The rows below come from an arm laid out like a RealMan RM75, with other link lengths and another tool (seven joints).
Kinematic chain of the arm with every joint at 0, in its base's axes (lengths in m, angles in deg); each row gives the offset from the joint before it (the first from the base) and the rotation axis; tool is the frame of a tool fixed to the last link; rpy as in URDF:
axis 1: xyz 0 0 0.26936 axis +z
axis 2: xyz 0 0 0 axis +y
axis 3: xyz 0 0 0.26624 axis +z
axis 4: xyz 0 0 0 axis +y
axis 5: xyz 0 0 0.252 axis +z
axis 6: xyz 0 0 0 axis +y
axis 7: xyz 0 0 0.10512 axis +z
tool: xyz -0.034 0.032 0.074 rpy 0 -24.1 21.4
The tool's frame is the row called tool.
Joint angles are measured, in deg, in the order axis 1, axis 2, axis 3, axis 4, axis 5, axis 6, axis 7. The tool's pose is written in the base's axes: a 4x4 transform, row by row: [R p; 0 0 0 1], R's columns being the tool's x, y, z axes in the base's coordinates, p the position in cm. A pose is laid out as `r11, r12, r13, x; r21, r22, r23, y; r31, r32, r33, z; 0, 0, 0, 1`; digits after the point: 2 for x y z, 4 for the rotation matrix.
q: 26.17, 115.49, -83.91, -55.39, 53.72, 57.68, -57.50
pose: 0.6040, -0.7966, -0.0249, 24.45; -0.5878, -0.4664, 0.6610, 41.38; -0.5382, -0.3846, -0.7499, -6.15; 0, 0, 0, 1
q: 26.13, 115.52, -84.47, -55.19, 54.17, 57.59, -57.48
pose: 0.6014, -0.7985, -0.0272, 24.39; -0.5921, -0.4683, 0.6558, 41.20; -0.5364, -0.3783, -0.7544, -6.43; 0, 0, 0, 1
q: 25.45, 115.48, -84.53, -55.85, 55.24, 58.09, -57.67
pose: 0.5899, -0.8066, -0.0389, 24.25; -0.5952, -0.4668, 0.6541, 40.92; -0.5458, -0.3627, -0.7554, -6.30; 0, 0, 0, 1
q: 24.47, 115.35, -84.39, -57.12, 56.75, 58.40, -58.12
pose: 0.5785, -0.8135, -0.0597, 23.95; -0.5879, -0.4666, 0.6608, 40.77; -0.5654, -0.3472, -0.7482, -5.86; 0, 0, 0, 1
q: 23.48, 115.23, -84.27, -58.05, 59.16, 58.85, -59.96
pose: 0.5716, -0.8150, -0.0946, 23.59; -0.5761, -0.4808, 0.6610, 40.43; -0.5843, -0.3233, -0.7444, -5.52; 0, 0, 0, 1
